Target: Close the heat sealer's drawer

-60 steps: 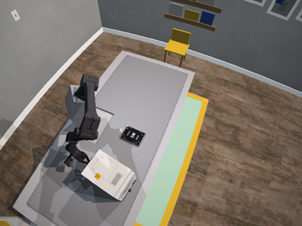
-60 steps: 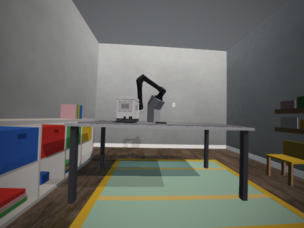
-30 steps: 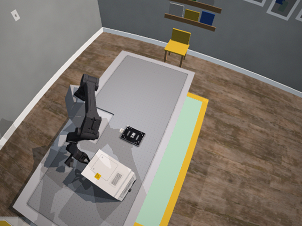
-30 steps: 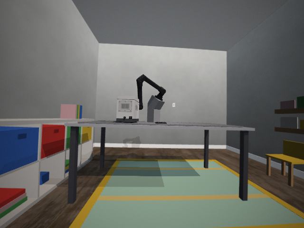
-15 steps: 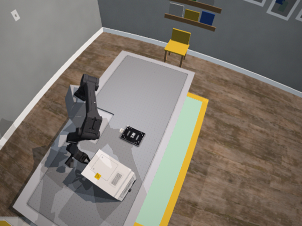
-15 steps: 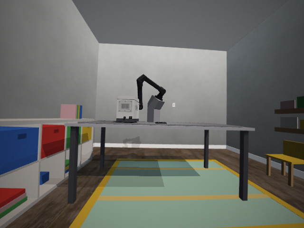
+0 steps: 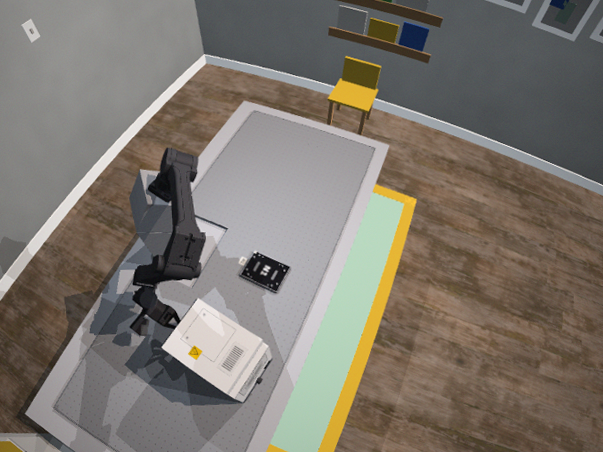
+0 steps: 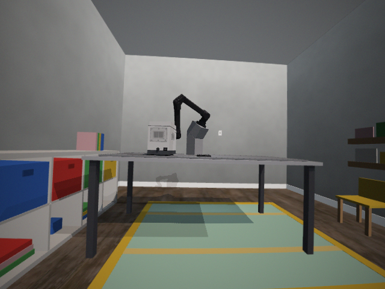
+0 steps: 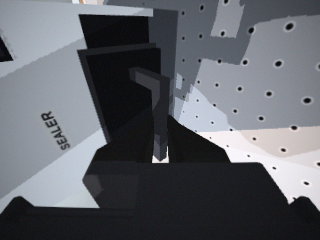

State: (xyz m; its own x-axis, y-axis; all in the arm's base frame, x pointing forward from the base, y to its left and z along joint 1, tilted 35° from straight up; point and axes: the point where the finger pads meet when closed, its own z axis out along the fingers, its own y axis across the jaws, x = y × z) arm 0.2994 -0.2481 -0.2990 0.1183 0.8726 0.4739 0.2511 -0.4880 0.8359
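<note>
My gripper is now 110 mm short of the dark sealer drawer, 10 mm to the left of it and 10 mm above it.
</note>
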